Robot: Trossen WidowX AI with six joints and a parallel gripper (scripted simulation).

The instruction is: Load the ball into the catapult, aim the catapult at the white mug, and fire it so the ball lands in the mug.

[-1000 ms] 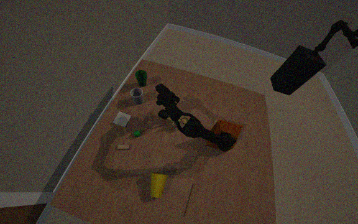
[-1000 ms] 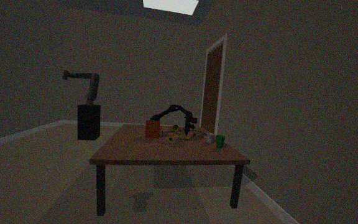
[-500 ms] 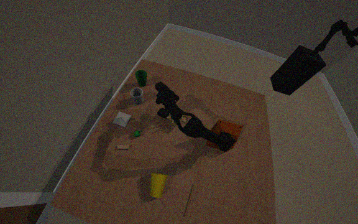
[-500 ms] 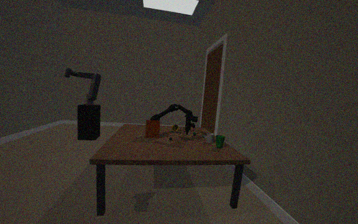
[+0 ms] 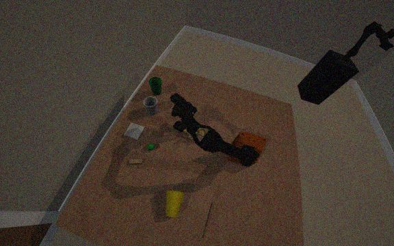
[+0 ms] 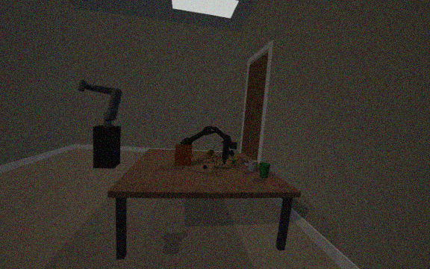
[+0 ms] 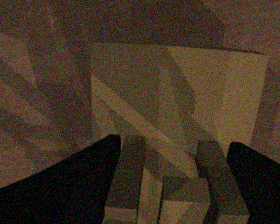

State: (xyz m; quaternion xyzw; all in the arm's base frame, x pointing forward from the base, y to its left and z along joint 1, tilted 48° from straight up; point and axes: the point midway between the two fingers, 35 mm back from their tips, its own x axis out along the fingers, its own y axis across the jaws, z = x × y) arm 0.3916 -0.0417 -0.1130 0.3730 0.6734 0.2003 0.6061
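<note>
My gripper tip is now 190 mm past the dark ball, 20 mm to the left of it and 30 mm above it. Also, from my gripper tip: green ball 160 mm ahead, 200 mm to the left, 20 mm below; white mug 260 mm ahead, 70 mm to the right, 20 mm below; wooden catapult 60 mm behind, 40 mm to the left, 20 mm above.
</note>
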